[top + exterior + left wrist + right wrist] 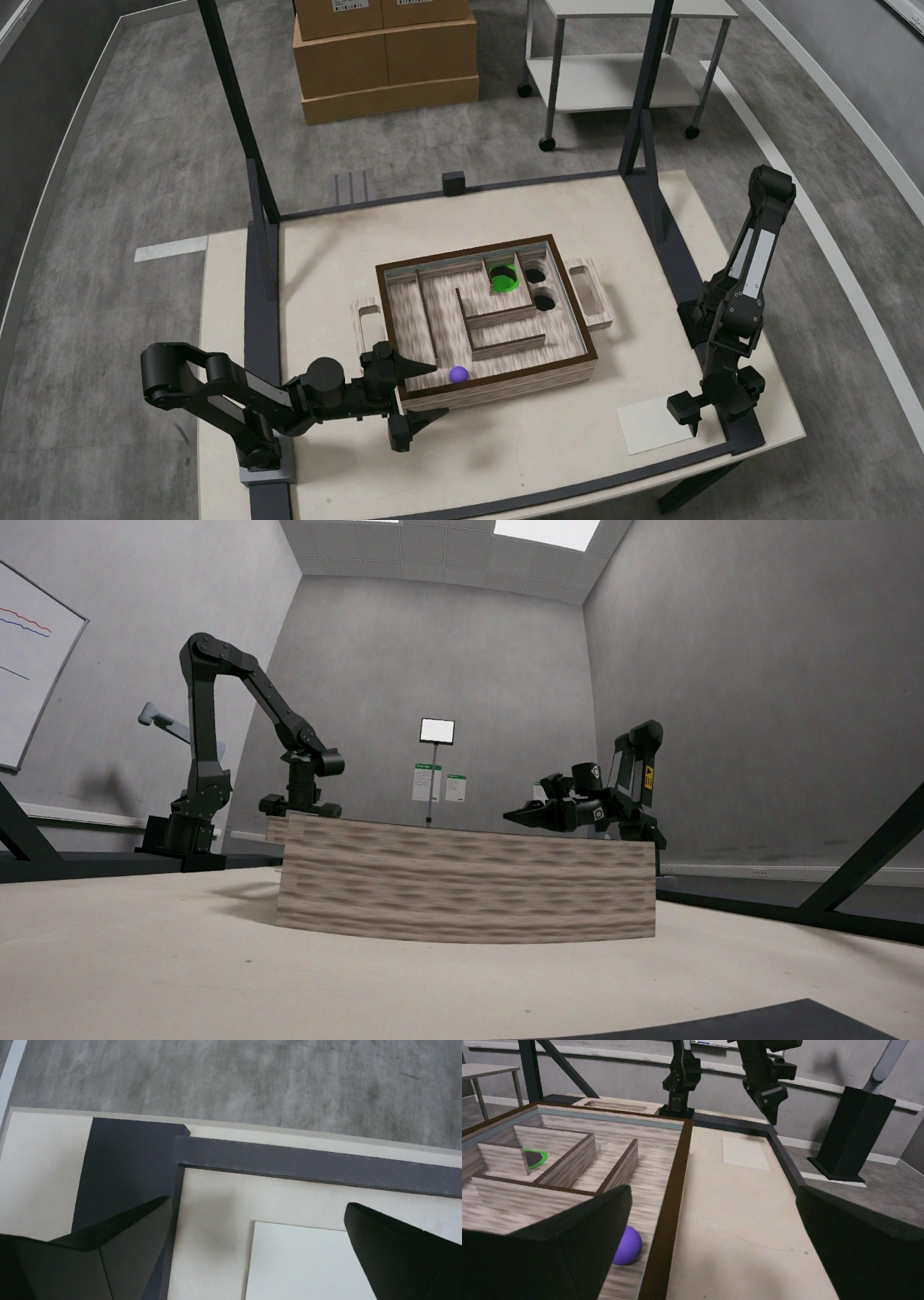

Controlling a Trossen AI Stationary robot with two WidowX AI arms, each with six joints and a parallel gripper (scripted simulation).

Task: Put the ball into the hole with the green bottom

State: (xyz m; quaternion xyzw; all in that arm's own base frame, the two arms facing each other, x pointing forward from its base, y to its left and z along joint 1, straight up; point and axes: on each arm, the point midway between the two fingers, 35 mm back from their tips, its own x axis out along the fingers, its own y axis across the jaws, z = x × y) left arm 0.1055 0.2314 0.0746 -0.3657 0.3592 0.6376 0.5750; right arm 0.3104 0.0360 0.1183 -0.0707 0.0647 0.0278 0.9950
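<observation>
My left gripper is now 100 mm above the white paper sheet, 70 mm to the left of it and 50 mm past it. From my left hand the other things lie so: wooden maze board: 350 mm behind, 320 mm to the right, 50 mm below.
</observation>
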